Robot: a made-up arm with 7 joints. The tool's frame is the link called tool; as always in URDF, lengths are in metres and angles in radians.
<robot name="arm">
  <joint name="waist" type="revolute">
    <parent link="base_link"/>
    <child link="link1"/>
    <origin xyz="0 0 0.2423"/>
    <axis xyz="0 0 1"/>
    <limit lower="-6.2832" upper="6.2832"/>
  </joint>
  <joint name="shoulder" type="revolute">
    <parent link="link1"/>
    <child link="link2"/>
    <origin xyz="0 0 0"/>
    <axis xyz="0 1 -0.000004"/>
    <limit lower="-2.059" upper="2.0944"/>
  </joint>
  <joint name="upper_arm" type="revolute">
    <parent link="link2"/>
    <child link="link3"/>
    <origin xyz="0 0 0.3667"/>
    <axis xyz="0 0 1"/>
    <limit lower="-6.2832" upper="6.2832"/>
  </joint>
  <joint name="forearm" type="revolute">
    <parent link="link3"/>
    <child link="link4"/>
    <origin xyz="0.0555 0 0"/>
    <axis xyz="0 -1 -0.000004"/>
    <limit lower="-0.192" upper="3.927"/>
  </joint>
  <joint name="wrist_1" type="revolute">
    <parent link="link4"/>
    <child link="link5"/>
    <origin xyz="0.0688 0 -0.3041"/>
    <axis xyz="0 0.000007 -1"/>
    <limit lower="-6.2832" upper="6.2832"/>
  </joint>
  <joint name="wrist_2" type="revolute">
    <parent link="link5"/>
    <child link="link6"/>
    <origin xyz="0 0 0"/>
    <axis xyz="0 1 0.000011"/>
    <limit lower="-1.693" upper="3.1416"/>
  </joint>
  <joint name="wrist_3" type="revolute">
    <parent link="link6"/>
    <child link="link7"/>
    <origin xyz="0.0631 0 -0.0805"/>
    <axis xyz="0 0.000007 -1"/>
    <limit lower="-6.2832" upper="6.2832"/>
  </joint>
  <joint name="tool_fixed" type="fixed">
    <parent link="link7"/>
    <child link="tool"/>
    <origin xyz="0 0 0" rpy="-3.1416 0 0"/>
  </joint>
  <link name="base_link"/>
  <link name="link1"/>
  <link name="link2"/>
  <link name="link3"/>
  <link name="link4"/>
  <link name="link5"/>
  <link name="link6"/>
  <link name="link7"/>
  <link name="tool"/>
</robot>
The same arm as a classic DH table. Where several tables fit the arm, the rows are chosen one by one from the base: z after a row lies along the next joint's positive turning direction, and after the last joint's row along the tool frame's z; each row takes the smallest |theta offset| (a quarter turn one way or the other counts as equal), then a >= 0, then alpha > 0; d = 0 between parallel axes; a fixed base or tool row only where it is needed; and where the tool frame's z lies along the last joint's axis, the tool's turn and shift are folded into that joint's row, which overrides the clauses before.
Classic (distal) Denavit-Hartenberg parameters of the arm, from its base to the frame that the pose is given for. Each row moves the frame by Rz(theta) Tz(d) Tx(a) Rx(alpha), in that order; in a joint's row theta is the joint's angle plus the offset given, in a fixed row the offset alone. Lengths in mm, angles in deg.
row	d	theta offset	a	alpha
waist	242.3	0	0	-90
shoulder	0	0	0	90
upper_arm	366.7	0	55.5	90
forearm	0	0	68.8	90
wrist_1	304.1	0	0	90
wrist_2	0	0	63.1	-90
wrist_3	80.5	0	0	0
Joint limits (deg, base to tool): -360..360 -117.97..120 -360..360 -11..225 -360..360 -97..180 -360..360

